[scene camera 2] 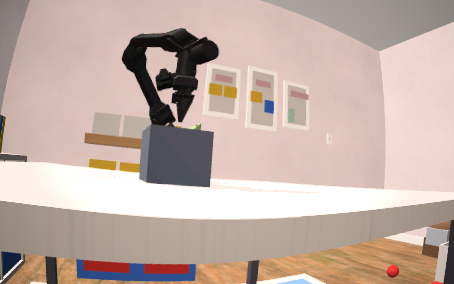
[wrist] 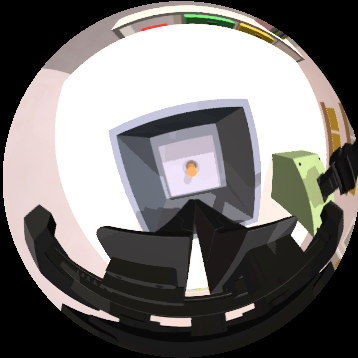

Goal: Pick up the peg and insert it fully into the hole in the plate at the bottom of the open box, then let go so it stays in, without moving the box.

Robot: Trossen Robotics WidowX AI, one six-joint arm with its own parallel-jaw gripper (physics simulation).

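Seen in the pictures: gripper, fingertip midpoint: (scene camera 2: 180, 122) (wrist: 193, 203); arm's base, origin of the base link: (wrist: 323, 186).
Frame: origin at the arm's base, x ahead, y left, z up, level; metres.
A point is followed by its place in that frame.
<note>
The orange peg (wrist: 191, 169) {x 0.318, y -0.104, z -0.061 m} stands upright in the hole of the pale plate (wrist: 206, 152) {x 0.287, y -0.119, z -0.091 m} at the bottom of the box, in the wrist view. How deep it sits is hard to tell; its upper part shows above the plate. The open box (scene camera 2: 177, 157) {x 0.398, y -0.116, z -0.082 m} (wrist: 254, 165) {x 0.247, y -0.102, z -0.011 m} is dark grey with a lighter rim and stands on the table. The peg and plate are hidden behind the box wall in the scene view. My gripper (scene camera 2: 180, 120) {x 0.323, y -0.093, z 0.015 m} (wrist: 193, 203) {x 0.323, y -0.093, z 0.015 m} is shut and empty. Its fingertips point down just above the box's rim, well above the peg and apart from it.
A light green block (wrist: 295, 185) {x 0.105, y -0.019, z -0.050 m} stands beside the box, near the arm's base, and its top shows behind the box (scene camera 2: 195, 127) {x 0.400, y -0.076, z -0.011 m} in the scene view. The white table top (scene camera 2: 280, 200) {x 0.696, y -0.042, z -0.149 m} (wrist: 90, 150) {x 0.566, y -0.217, z -0.149 m} surrounds the box. The box walls enclose the plate on all sides.
</note>
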